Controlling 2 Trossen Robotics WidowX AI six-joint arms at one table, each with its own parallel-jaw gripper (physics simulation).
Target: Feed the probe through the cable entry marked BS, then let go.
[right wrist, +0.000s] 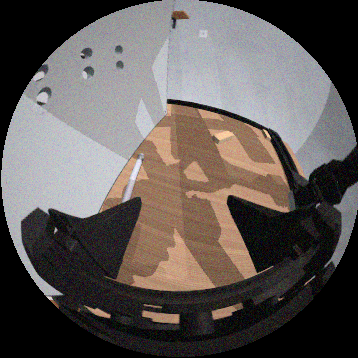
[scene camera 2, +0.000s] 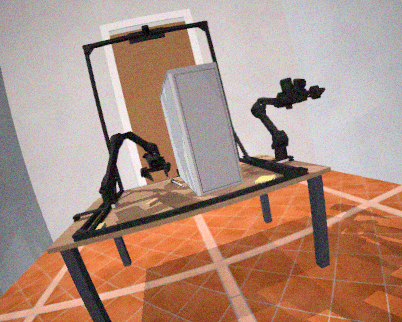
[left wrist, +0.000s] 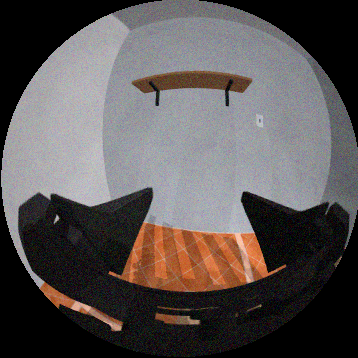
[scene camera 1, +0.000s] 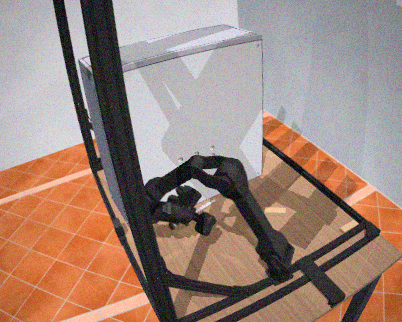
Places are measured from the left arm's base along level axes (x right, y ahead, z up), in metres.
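Where they show: left gripper, fingertip midpoint: (scene camera 2: 317,89) (left wrist: 198,194); right gripper, fingertip midpoint: (right wrist: 184,200) (scene camera 2: 160,178); left arm's base at its link origin: (scene camera 2: 282,157); right arm's base at its link origin: (right wrist: 299,202) (scene camera 2: 110,203) (scene camera 1: 279,274).
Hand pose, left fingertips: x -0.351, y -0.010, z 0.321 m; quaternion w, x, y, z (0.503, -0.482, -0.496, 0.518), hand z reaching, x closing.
Things, the pixels of their top centre, and the offset from my left fingertips. "spot": a spot on its surface instead. Level surfaces: height alone.
- pale probe at its top centre: (right wrist: 122,192) (scene camera 1: 193,209) (scene camera 2: 177,180) dz -0.315, dx +0.549, dy +0.605 m
- table at its surface level: dz -0.340 m
- black frame at a spot on its surface: (scene camera 1: 110,100) (scene camera 2: 95,99) spot: dz +0.318, dx +0.843, dy +0.978 m
The pale probe (scene camera 1: 206,204) (scene camera 2: 177,182) (right wrist: 132,182) lies on the table near the foot of the grey cabinet (scene camera 1: 220,90) (scene camera 2: 212,130) (right wrist: 75,122). In the right wrist view its near end is hidden behind the left-hand finger. Several round cable entries (scene camera 1: 212,147) (right wrist: 88,73) sit in the cabinet's front panel, above the probe; no BS marking is legible. My right gripper (scene camera 1: 183,222) (scene camera 2: 156,175) (right wrist: 184,200) is open and empty, above the table in front of the cabinet, apart from the probe. My left gripper (scene camera 2: 321,92) (left wrist: 198,194) is open and empty, high at the right of scene camera 2.
The table (scene camera 2: 64,242) (right wrist: 180,222) carries a black frame (scene camera 1: 110,100) (scene camera 2: 96,97) with upright posts beside and behind the cabinet. Dark rails run along the table edges. A wall shelf (left wrist: 192,80) shows in front of the left wrist camera.
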